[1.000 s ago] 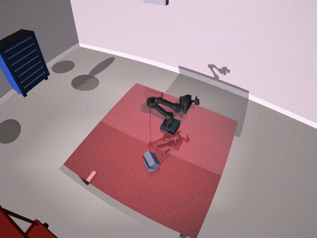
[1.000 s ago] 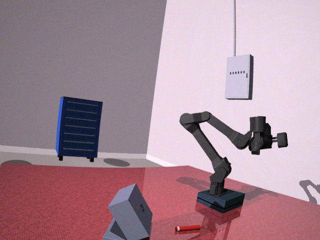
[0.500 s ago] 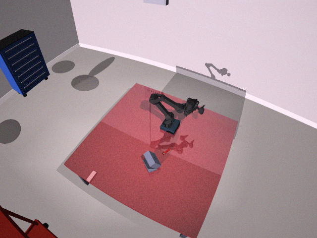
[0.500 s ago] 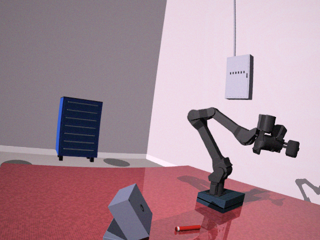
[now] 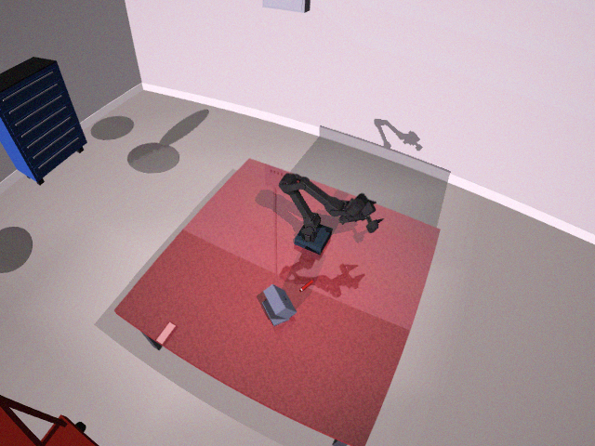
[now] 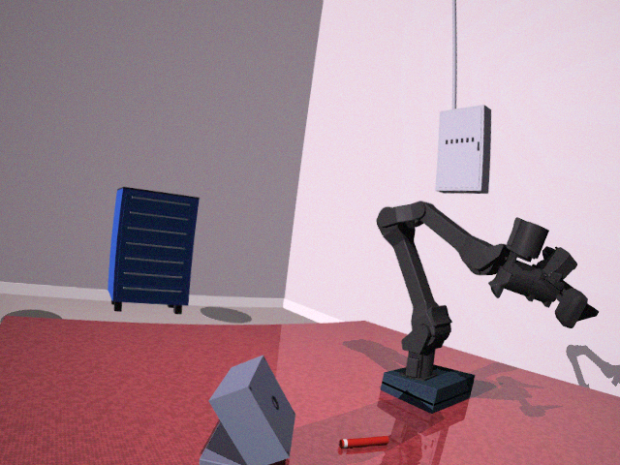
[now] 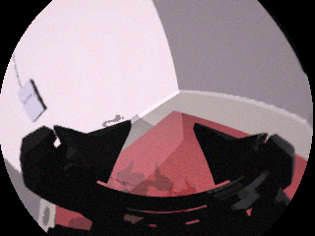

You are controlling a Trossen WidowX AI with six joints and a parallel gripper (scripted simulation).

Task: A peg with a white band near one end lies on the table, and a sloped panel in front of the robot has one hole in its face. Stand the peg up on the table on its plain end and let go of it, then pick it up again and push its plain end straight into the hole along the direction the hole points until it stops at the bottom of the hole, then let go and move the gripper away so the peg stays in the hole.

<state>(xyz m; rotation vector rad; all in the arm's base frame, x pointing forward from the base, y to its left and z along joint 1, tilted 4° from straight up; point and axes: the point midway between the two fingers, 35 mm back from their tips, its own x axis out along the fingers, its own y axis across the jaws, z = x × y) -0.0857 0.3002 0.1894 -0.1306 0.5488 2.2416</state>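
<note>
Right now the red peg is 390 mm ahead of my gripper tip, 250 mm to the right of it and 250 mm below it. From my gripper tip the other things lie so: sloped panel (530 mm ahead, 310 mm to the right, 180 mm below).
</note>
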